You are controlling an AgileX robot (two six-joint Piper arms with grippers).
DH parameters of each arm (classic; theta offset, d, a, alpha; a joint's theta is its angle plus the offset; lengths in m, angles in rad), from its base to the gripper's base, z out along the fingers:
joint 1: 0 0.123 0 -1.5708
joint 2: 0.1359 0 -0.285 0
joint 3: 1.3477 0 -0.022 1.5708
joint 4: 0 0.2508 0 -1.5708
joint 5: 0 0 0.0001 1.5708
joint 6: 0 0.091 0 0
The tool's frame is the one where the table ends.
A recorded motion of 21 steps. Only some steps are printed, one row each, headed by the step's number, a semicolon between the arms.
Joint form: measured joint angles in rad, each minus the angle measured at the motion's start. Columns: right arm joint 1, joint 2, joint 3, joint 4, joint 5, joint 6; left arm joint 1, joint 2, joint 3, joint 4, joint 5, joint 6.
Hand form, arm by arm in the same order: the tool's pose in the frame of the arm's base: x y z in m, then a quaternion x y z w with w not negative. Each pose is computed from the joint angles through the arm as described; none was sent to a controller.
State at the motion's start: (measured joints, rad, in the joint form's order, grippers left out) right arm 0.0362 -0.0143 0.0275 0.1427 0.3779 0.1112; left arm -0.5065 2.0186 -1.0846 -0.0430 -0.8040 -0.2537
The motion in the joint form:
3: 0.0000 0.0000 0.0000 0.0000 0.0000 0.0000; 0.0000 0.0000 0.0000 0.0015 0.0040 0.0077
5: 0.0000 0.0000 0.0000 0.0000 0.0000 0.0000; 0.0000 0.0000 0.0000 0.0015 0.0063 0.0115
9: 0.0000 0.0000 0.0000 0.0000 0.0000 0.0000; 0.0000 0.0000 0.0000 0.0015 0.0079 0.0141
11: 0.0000 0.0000 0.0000 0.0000 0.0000 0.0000; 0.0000 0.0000 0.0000 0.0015 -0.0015 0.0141
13: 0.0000 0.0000 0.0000 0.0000 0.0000 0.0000; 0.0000 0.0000 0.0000 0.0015 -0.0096 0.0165
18: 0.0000 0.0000 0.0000 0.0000 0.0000 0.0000; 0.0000 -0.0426 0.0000 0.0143 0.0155 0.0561
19: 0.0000 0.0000 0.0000 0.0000 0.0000 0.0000; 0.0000 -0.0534 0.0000 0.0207 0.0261 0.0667
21: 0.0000 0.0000 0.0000 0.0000 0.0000 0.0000; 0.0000 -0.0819 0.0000 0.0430 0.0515 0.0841
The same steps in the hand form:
3: 0.0522 0.0067 0.1711 0.06795 0.80196 0.10373 0.58437; 0.3778 -0.2065 0.1831 0.07339 0.71987 -0.25288 0.64223
5: 0.0522 0.0067 0.1711 0.06795 0.80196 0.10373 0.58437; 0.3778 -0.2065 0.1829 0.07486 0.72052 -0.25138 0.64192
9: 0.0522 0.0067 0.1711 0.06795 0.80196 0.10373 0.58437; 0.3778 -0.2065 0.1827 0.07587 0.72096 -0.25035 0.64170
11: 0.0522 0.0067 0.1711 0.06795 0.80196 0.10373 0.58437; 0.3778 -0.2065 0.1836 0.07544 0.71775 -0.25149 0.64490
13: 0.0522 0.0067 0.1711 0.06795 0.80196 0.10373 0.58437; 0.3778 -0.2065 0.1843 0.07593 0.71487 -0.25170 0.64795
18: 0.0522 0.0067 0.1711 0.06795 0.80196 0.10373 0.58437; 0.3748 -0.2058 0.2004 0.09544 0.70629 -0.24173 0.65849
19: 0.0522 0.0067 0.1711 0.06795 0.80196 0.10373 0.58437; 0.3738 -0.2058 0.2040 0.10233 0.70522 -0.23842 0.65981
21: 0.0522 0.0067 0.1711 0.06795 0.80196 0.10373 0.58437; 0.3710 -0.2058 0.2138 0.11928 0.70141 -0.23305 0.66294

